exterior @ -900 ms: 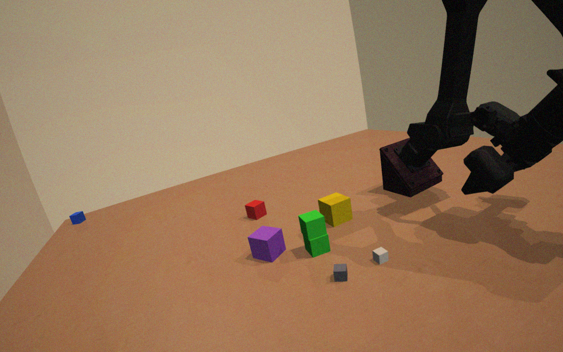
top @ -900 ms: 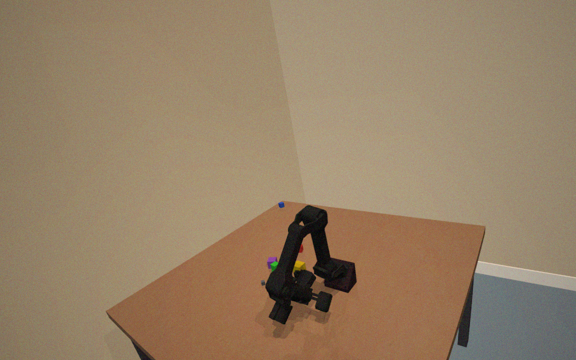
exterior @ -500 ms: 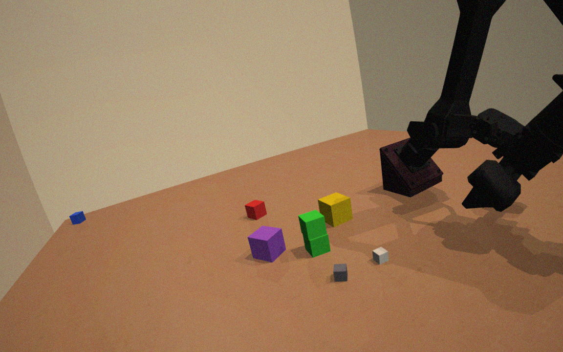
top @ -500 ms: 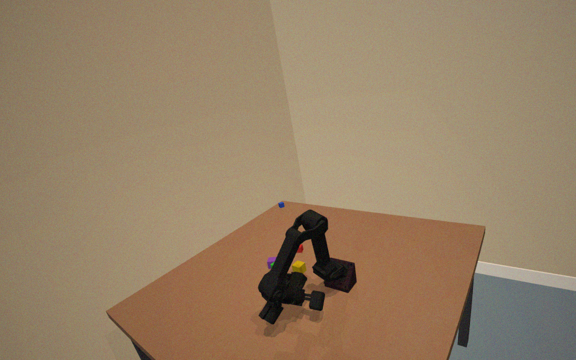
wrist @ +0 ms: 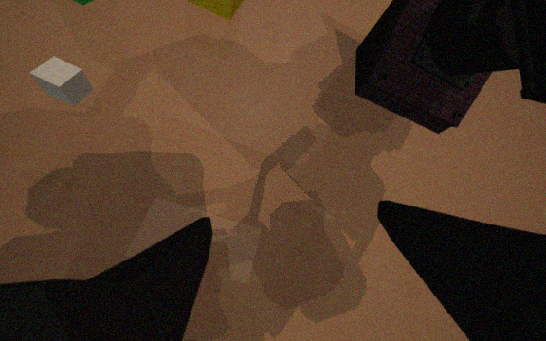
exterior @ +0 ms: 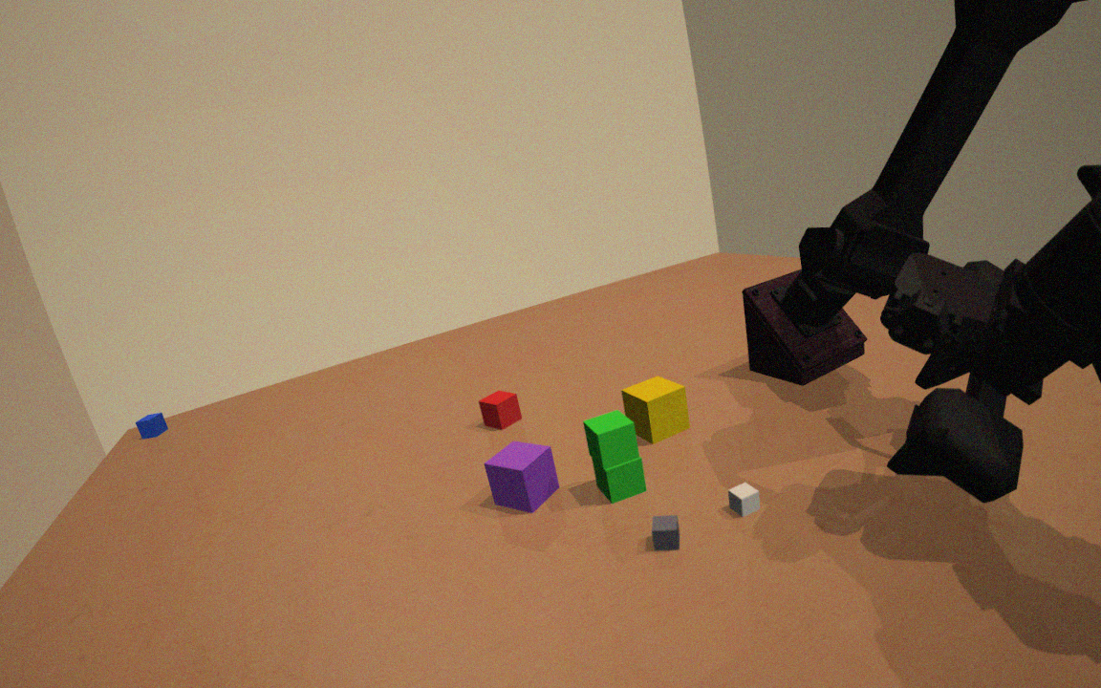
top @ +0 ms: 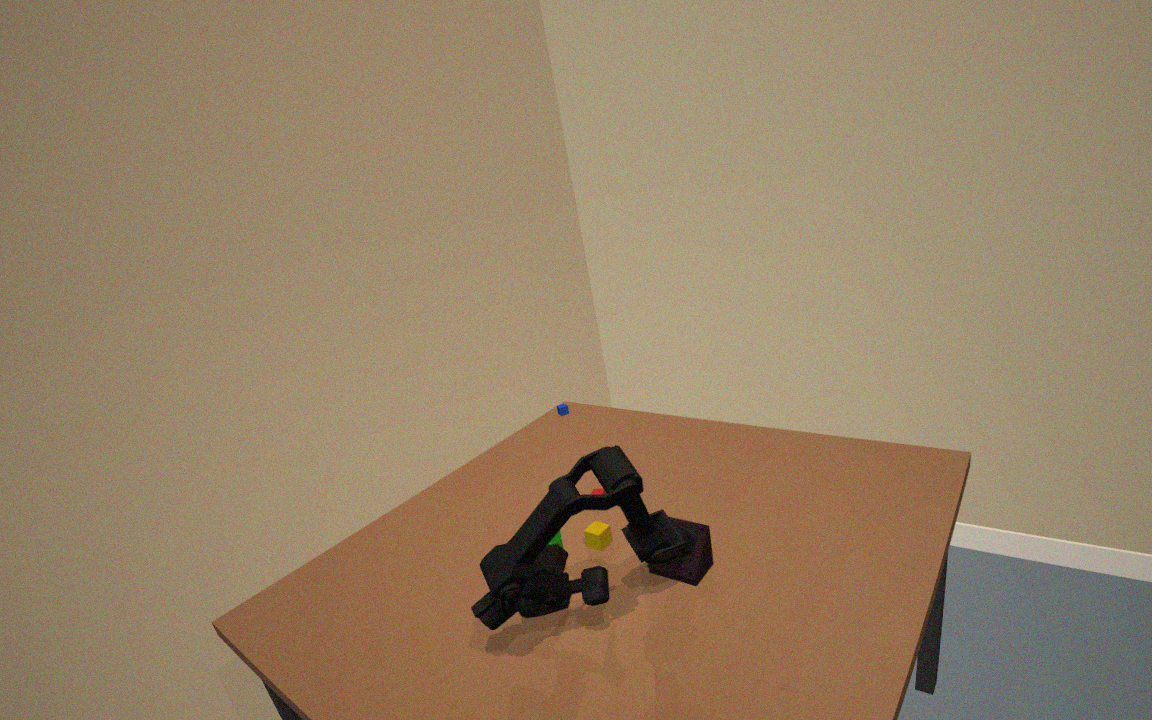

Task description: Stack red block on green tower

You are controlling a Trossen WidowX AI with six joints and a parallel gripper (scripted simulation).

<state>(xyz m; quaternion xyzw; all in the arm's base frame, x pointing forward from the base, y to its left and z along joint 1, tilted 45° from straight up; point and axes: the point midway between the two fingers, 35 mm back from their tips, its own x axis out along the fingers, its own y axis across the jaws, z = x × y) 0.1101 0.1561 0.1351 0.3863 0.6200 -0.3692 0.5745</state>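
My gripper tip is now 14 cm short of the small white cube, 4 cm to the left of it and 1 cm above it. Also, from my gripper tip: purple cube (25 cm ahead, 17 cm to the right); yellow block (11 cm ahead, 19 cm to the right); small grey cube (20 cm ahead, 5 cm to the right, 1 cm below).
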